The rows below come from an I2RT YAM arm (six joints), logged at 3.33 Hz.
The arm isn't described. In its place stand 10 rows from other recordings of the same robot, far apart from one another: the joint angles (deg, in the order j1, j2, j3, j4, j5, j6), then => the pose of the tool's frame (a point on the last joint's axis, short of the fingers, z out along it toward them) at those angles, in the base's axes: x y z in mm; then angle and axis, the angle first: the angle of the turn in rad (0 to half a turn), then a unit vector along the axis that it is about.
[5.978 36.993 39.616 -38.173 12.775 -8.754] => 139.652, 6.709, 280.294, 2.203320, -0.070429, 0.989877, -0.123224
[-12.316 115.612 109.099 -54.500 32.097 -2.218] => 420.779, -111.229, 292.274, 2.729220, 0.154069, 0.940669, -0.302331
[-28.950 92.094 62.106 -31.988 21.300 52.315] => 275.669, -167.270, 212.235, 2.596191, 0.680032, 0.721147, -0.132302
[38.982 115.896 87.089 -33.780 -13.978 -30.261] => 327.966, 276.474, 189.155, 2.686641, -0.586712, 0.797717, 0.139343
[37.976 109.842 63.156 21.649 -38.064 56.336] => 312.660, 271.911, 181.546, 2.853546, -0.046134, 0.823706, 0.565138
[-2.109 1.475 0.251 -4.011 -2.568 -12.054] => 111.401, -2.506, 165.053, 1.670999, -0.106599, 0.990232, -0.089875
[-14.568 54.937 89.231 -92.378 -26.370 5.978] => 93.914, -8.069, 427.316, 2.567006, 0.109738, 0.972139, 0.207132
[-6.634 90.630 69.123 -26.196 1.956 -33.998] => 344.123, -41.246, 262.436, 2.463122, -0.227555, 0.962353, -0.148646
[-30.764 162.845 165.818 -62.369 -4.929 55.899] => 490.962, -288.694, 169.776, 2.639700, 0.674139, 0.731664, 0.101016
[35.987 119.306 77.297 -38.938 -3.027 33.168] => 313.378, 229.898, 116.146, 3.041523, -0.026630, 0.997429, 0.066536
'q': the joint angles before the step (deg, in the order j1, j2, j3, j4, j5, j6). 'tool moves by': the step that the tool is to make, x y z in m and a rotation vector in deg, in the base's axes. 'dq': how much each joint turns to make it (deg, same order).
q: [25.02 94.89 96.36 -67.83 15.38 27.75]
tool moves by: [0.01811 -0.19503 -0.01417 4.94 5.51 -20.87]
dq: [-35.87 -0.15 -2.76 -0.20 -10.85 -11.89]
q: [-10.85 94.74 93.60 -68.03 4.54 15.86]
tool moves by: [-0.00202 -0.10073 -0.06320 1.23 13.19 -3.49]
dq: [-16.11 10.56 -0.65 -0.74 -0.21 -12.94]
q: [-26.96 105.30 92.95 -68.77 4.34 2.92]
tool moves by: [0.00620 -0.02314 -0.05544 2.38 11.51 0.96]
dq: [-2.43 9.13 0.00 -1.77 3.12 -3.58]
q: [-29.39 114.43 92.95 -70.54 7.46 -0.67]
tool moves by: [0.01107 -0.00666 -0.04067 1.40 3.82 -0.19]
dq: [0.00 6.36 -0.05 2.36 0.64 0.24]
